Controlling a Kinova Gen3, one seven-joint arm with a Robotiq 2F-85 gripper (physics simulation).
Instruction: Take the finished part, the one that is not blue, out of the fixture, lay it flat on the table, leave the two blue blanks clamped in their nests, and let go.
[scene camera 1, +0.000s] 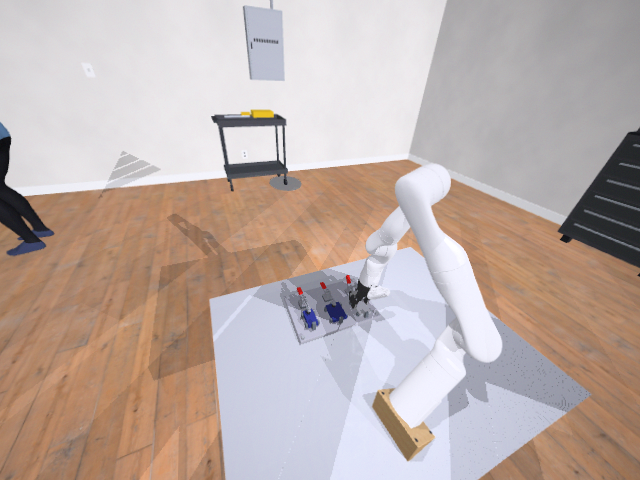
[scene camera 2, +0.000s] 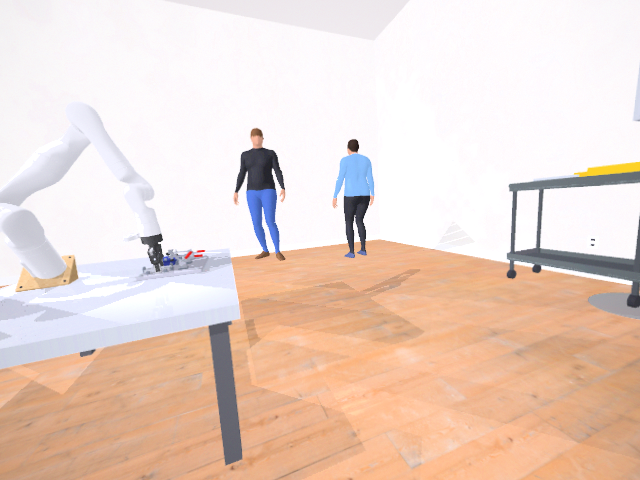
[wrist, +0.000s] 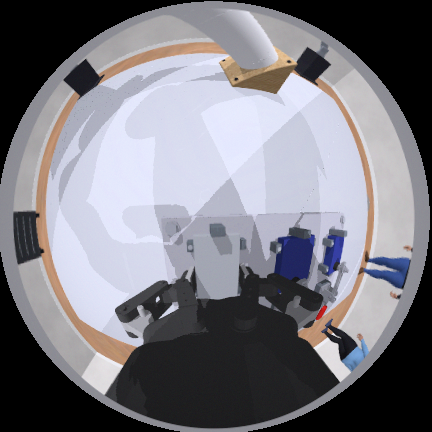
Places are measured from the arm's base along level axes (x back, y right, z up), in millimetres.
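Pixels of known places: gripper, fingertip midpoint: (scene camera 1: 359, 306) (scene camera 2: 160, 270) (wrist: 216, 271); arm's base, origin of the base link: (scene camera 1: 402, 409) (scene camera 2: 51, 269) (wrist: 256, 58).
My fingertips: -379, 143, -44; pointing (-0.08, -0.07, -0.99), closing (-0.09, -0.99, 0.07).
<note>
Ahead of a thing's pixels: the offset from my fingertips to its top centre, as dx, dy, dz. Level surfaces: height alone.
The finished part @[+6, +0, +14] (wrist: 217, 262), a light grey rectangular block, lies in the left nest of the fixture plate (scene camera 1: 305, 336) (wrist: 176, 257) in the wrist view, between grey locating blocks. My gripper (scene camera 1: 359, 303) (scene camera 2: 157, 267) (wrist: 216, 271) is shut on it, with one finger against each long side. The part's near end is hidden under the gripper. A wide blue blank @[-14, -108, +18] (scene camera 1: 336, 312) (wrist: 295, 256) sits in the middle nest and a narrower blue blank @[-33, -217, +24] (scene camera 1: 310, 318) (wrist: 333, 253) in the far nest. Their clamps are partly hidden in the wrist view.
Red clamp handles @[-137, -92, +47] (scene camera 1: 323, 285) (scene camera 2: 195, 254) (wrist: 321, 312) stick up at the fixture's back side. The white table @[dz -17] (scene camera 1: 268, 392) (scene camera 2: 155, 304) (wrist: 195, 165) extends around the plate. The arm's wooden base block (scene camera 1: 400, 426) (wrist: 260, 79) stands on it. A cart (scene camera 1: 253, 122) and people stand beyond the table.
</note>
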